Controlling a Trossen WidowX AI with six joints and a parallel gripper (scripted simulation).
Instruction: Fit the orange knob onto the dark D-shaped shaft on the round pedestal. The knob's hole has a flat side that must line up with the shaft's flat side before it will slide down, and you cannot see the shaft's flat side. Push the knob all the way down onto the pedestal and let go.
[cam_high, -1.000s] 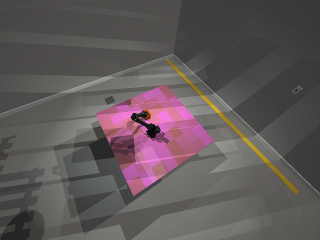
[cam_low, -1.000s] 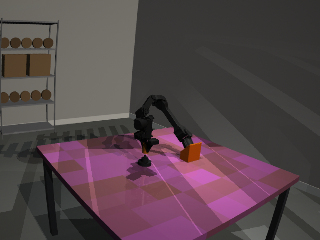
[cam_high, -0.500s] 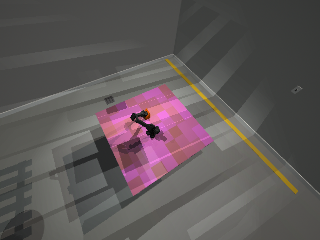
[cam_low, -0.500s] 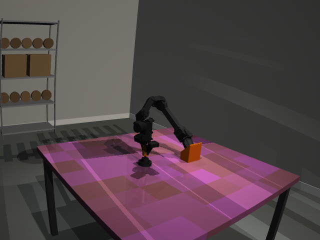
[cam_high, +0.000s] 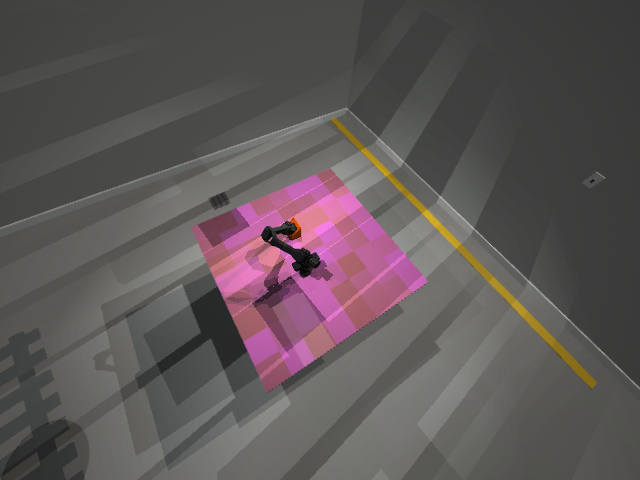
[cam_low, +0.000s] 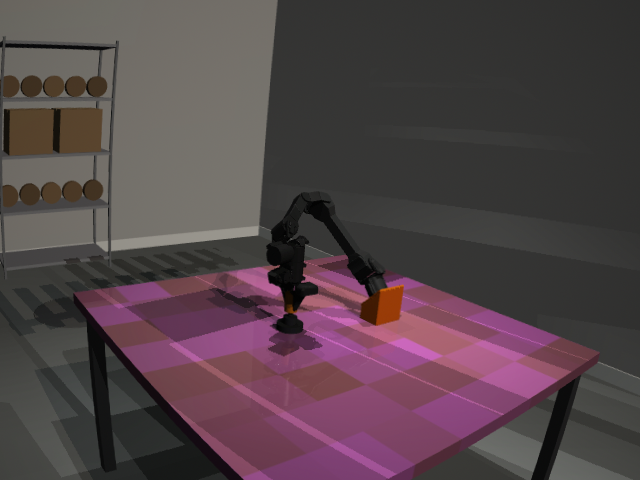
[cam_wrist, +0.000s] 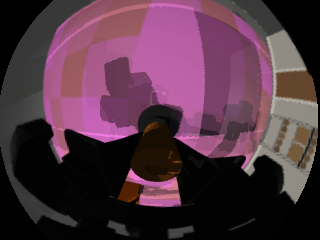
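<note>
Right now the orange knob is 20 mm above my gripper tip. Also, from my gripper tip: dark round pedestal (40 mm below).
</note>
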